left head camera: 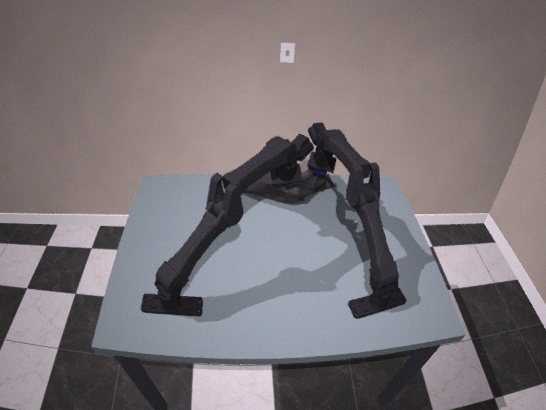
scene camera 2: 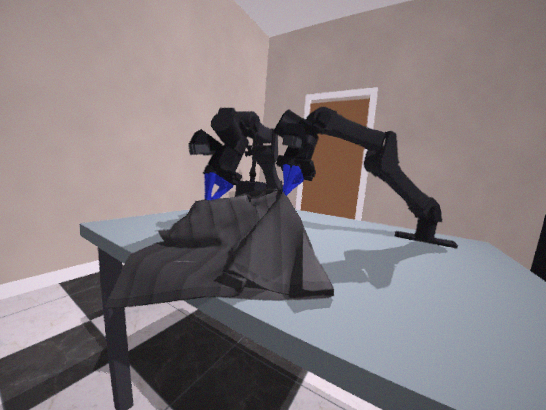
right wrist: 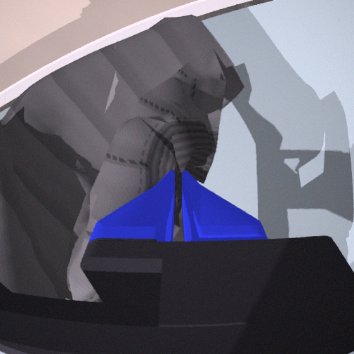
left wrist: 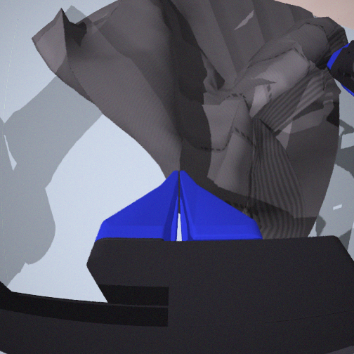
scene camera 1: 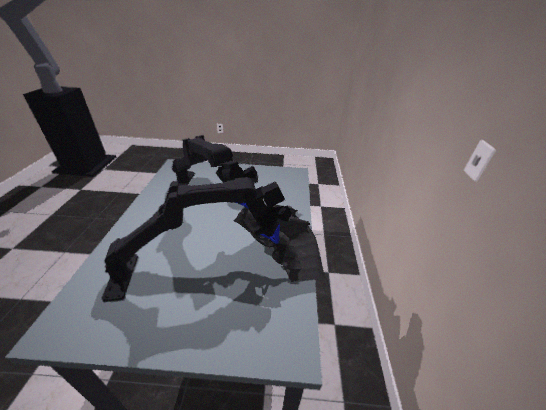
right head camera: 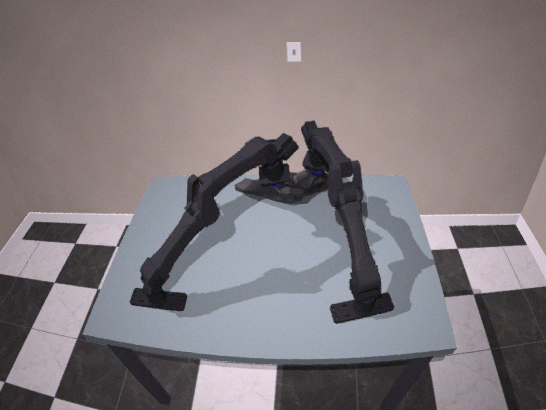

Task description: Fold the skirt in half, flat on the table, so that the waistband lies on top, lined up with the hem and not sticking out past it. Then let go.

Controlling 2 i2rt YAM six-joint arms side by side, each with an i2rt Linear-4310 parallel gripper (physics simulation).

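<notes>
The dark grey skirt (left head camera: 295, 197) (right head camera: 296, 195) (scene camera 1: 305, 250) (scene camera 2: 277, 240) (left wrist: 135, 75) is bunched and raised at the table's far edge. Part of its hem hangs out past that edge in scene camera 2. Its ribbed waistband (left wrist: 277, 175) (right wrist: 192, 142) is crumpled near the grippers. My left gripper (scene camera 2: 285, 193) (left wrist: 178, 178) is shut on the skirt and holds a peak of it above the table. My right gripper (scene camera 2: 210, 199) (right wrist: 177, 178) is shut on the skirt near the waistband, at the other side. In the head views the fingertips are hidden.
The table (left head camera: 240, 330) (right head camera: 240, 330) (scene camera 1: 280, 350) (scene camera 2: 425, 310) stands beside a wall with a white switch plate (left head camera: 287, 53) (right head camera: 294, 52) (scene camera 1: 480, 160). My two wrists are close together over the skirt. A black pedestal (scene camera 1: 67, 125) stands beyond the table in scene camera 1.
</notes>
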